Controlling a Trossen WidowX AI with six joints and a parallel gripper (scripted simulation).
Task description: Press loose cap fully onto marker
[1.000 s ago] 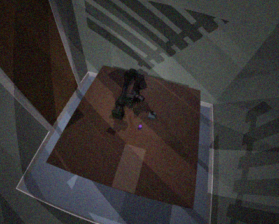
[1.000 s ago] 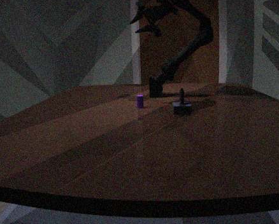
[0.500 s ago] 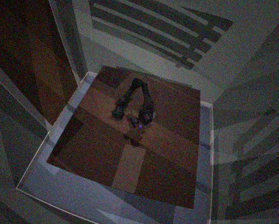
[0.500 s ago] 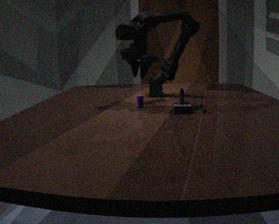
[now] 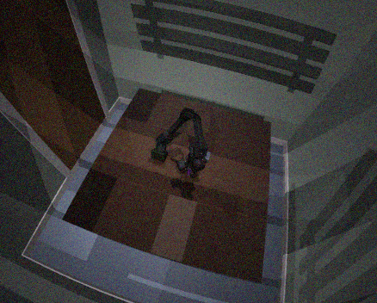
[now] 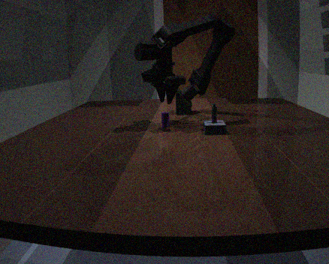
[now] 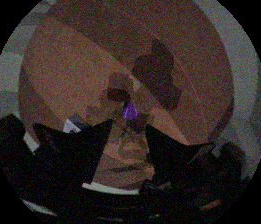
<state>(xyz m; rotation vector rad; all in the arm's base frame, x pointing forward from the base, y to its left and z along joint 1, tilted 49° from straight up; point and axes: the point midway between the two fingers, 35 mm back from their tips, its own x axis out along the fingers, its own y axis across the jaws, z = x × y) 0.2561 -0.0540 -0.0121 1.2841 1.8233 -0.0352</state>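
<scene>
My gripper tip is now 6 cm above the purple cap. Round my gripper tip: grey holder block: 17 cm to the left, 7 cm below, 6 cm ahead.
</scene>
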